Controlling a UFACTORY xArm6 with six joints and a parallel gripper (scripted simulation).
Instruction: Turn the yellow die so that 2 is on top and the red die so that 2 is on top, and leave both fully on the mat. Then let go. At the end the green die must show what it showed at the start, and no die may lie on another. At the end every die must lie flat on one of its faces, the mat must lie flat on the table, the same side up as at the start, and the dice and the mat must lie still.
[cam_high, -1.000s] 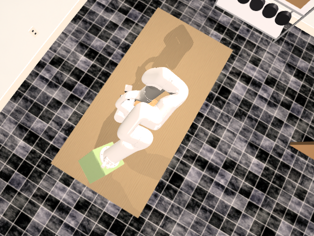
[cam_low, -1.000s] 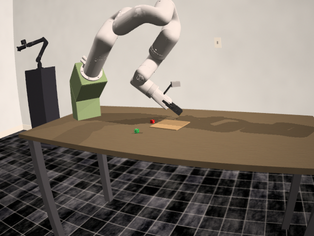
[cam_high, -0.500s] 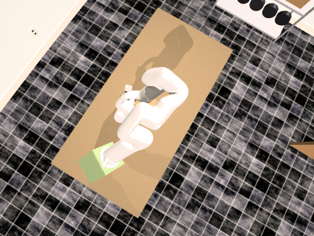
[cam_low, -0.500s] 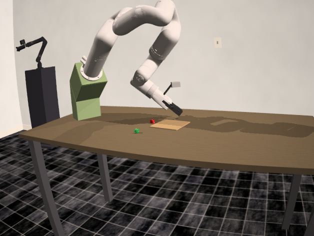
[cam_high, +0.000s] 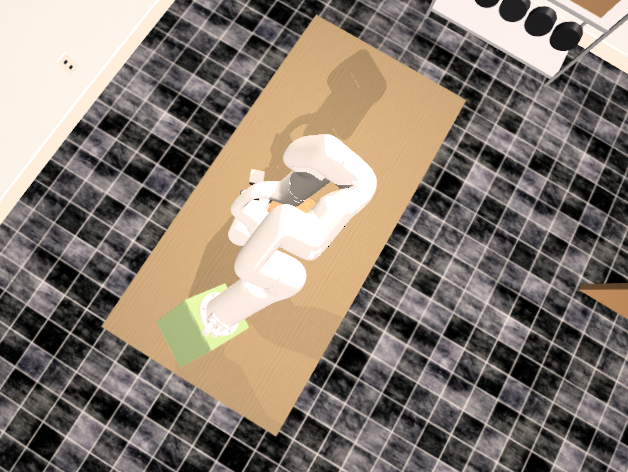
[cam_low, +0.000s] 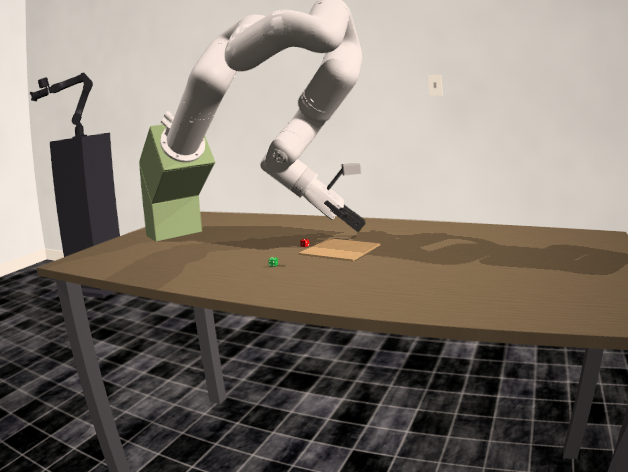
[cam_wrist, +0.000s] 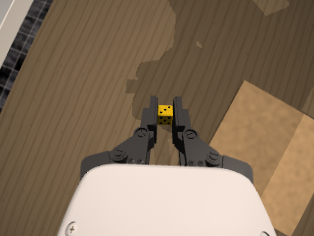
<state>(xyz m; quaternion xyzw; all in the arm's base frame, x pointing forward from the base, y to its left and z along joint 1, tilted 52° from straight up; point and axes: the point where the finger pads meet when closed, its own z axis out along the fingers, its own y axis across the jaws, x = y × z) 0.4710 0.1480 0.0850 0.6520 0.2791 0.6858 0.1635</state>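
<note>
Right now my hand is 11 cm to the left of the red die, 11 cm past it and 3 cm above it. Round my hand: green die: 27 cm to the right, 13 cm behind, 3 cm below; tan mat: 13 cm to the right, 4 cm below, 1 cm behind; yellow die: 2 cm below, 1 cm ahead.
</note>
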